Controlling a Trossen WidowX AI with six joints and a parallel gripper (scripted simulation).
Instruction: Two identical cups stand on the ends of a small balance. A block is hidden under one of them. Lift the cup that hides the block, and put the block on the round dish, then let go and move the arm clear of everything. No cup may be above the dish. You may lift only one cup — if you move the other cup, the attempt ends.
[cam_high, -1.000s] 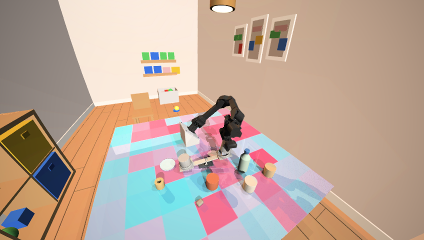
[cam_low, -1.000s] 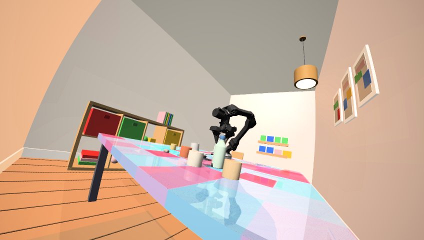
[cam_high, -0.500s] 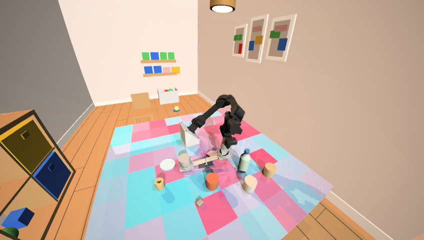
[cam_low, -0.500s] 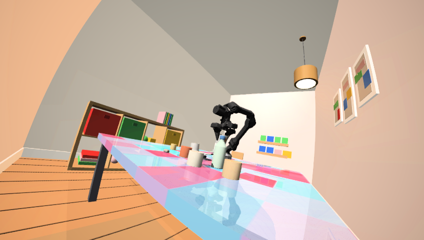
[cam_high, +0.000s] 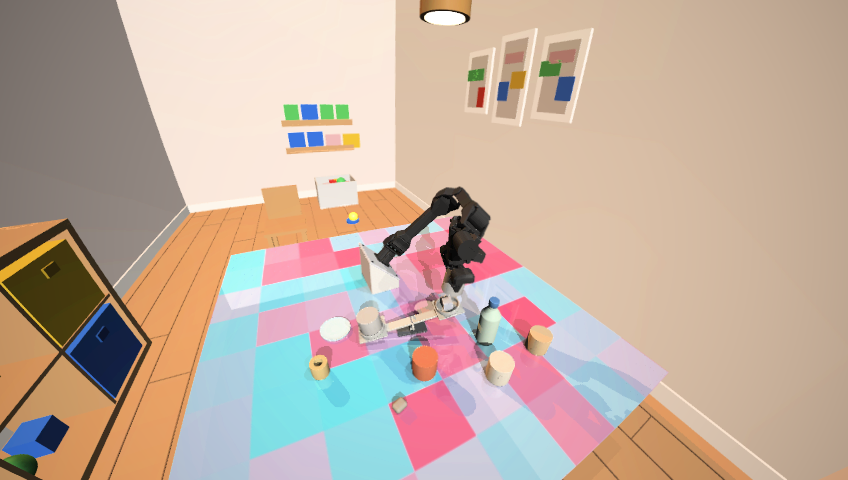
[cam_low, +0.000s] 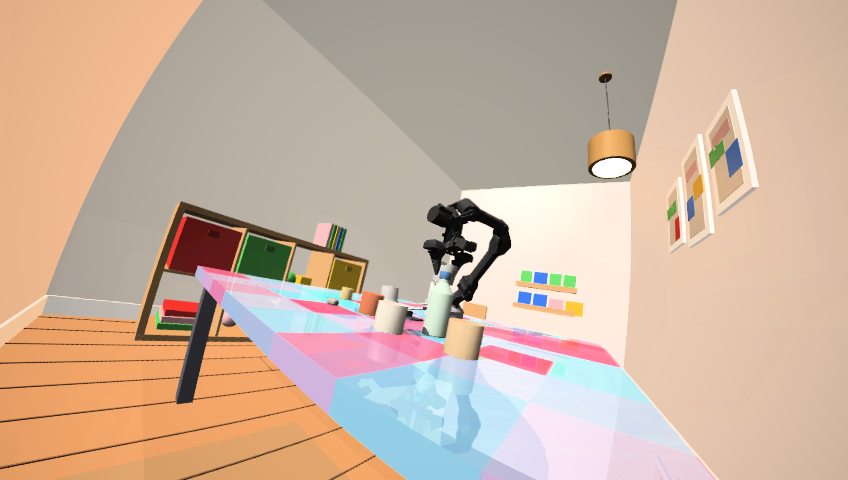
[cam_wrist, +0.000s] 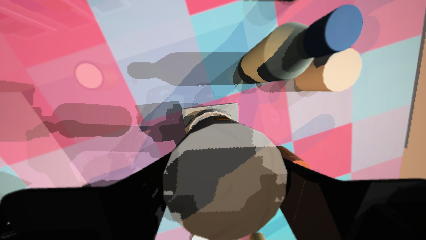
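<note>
My gripper tip is now 80 mm above the block and 10 mm to the left of it. Round my gripper tip: bottle (120 mm ahead, 70 mm to the left, 50 mm below); pebble (270 mm to the right, 210 mm ahead, 150 mm below); orange cylinder (150 mm to the right, 140 mm ahead, 130 mm below).
</note>
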